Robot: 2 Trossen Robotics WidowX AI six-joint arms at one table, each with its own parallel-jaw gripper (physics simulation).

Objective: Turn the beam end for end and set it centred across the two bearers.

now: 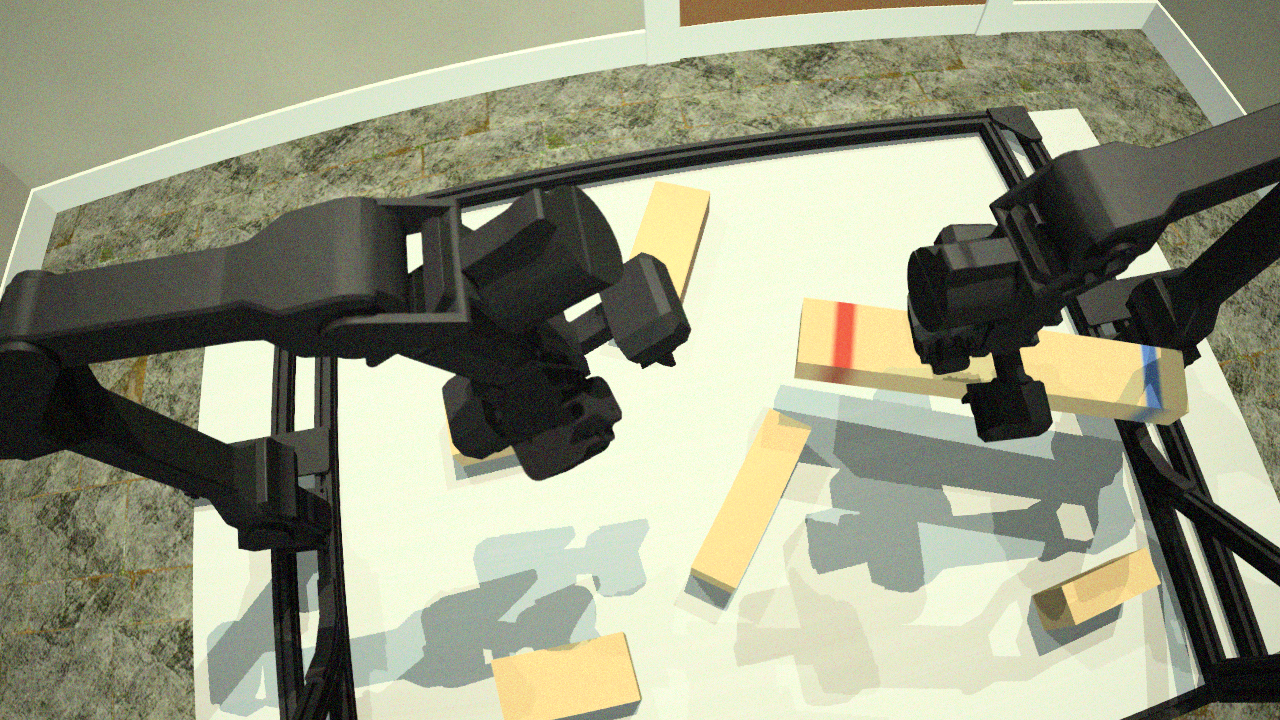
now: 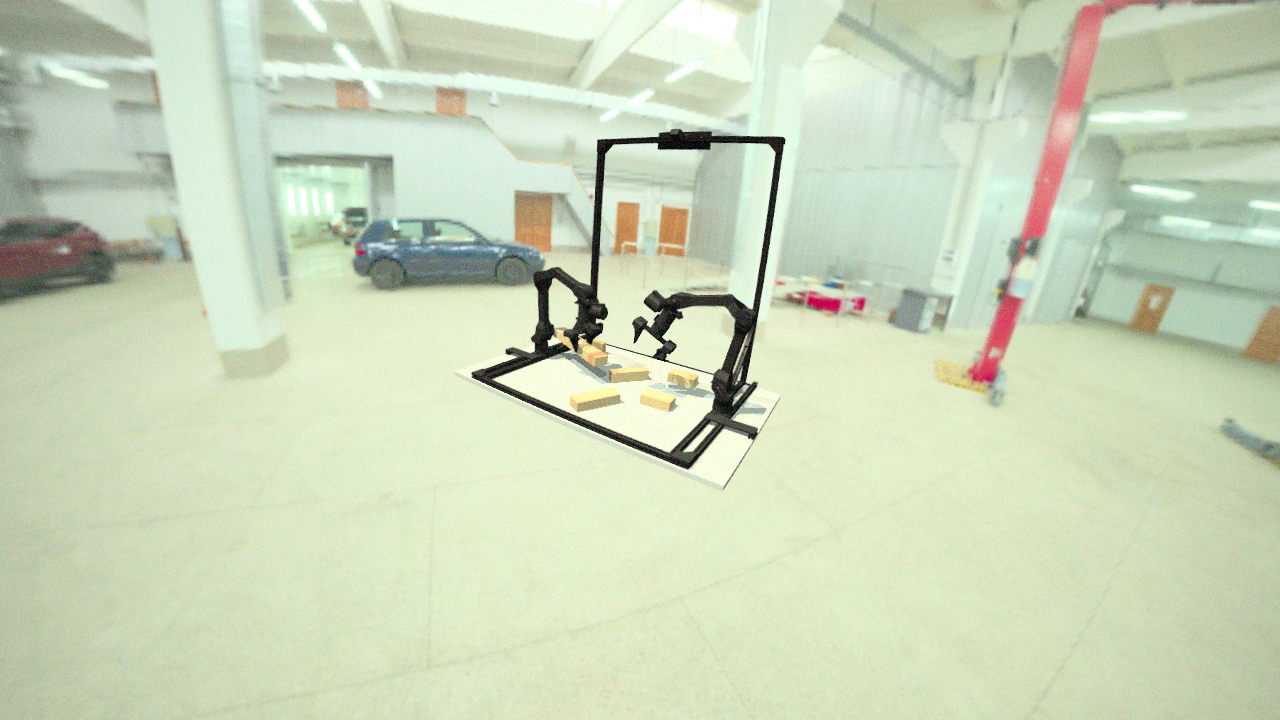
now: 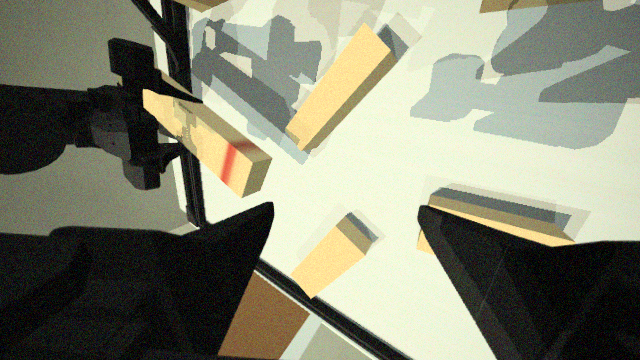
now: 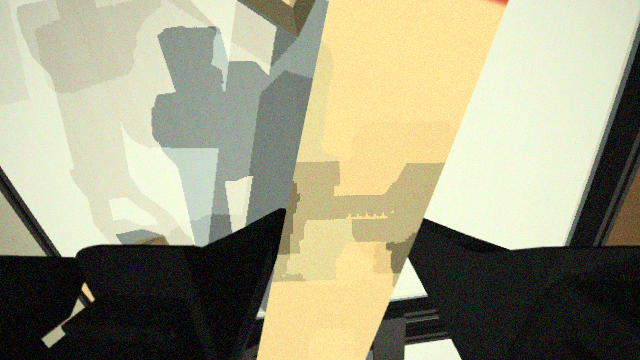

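Pixels of known places: left gripper, fingertip midpoint: (image 1: 622,389) (image 2: 643,350) (image 3: 345,210); right gripper, fingertip midpoint: (image 4: 339,214); left arm's base, origin of the base link: (image 1: 301,520) (image 2: 722,411); right arm's base, origin of the base link: (image 2: 541,352).
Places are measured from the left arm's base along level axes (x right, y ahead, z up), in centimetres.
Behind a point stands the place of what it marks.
The beam (image 1: 873,343) @[x -3.6, y 57.0, z 10.4 cm] (image 3: 211,143) @[x -2.6, y 58.0, z 10.5 cm] (image 4: 390,89) @[x -3.3, y 58.9, z 10.6 cm] is a long tan bar with a red stripe near one end. It hangs above the table at the right, lying roughly level, with its shadow on the table below. My right gripper (image 1: 975,386) @[x -1.0, y 65.6, z 7.8 cm] (image 4: 339,214) @[x -1.0, y 65.6, z 7.8 cm] (image 2: 590,336) @[x -1.0, y 65.6, z 7.8 cm] is shut on the beam near its middle. My left gripper (image 1: 623,379) @[x -1.6, y 34.8, z 15.5 cm] (image 3: 345,210) @[x -1.6, y 34.8, z 15.5 cm] (image 2: 652,332) @[x -1.6, y 34.8, z 15.5 cm] is open and empty, hovering over the left half of the table.
A long tan block (image 1: 752,500) @[x 5.9, y 44.4, z 2.5 cm] (image 3: 340,89) @[x 6.5, y 42.9, z 2.5 cm] lies slanted mid-table. Shorter tan blocks lie at the back (image 1: 673,229) @[x -24.5, y 43.3, z 1.9 cm] (image 3: 333,257) @[x -18.8, y 39.8, z 1.9 cm], at the front (image 1: 566,679) @[x 18.7, y 25.4, z 1.9 cm], and under my left arm (image 1: 483,457) @[x 2.8, y 24.2, z 18.1 cm] (image 3: 468,211). A black frame (image 1: 737,150) @[x -36.0, y 53.5, z -0.2 cm] edges the table.
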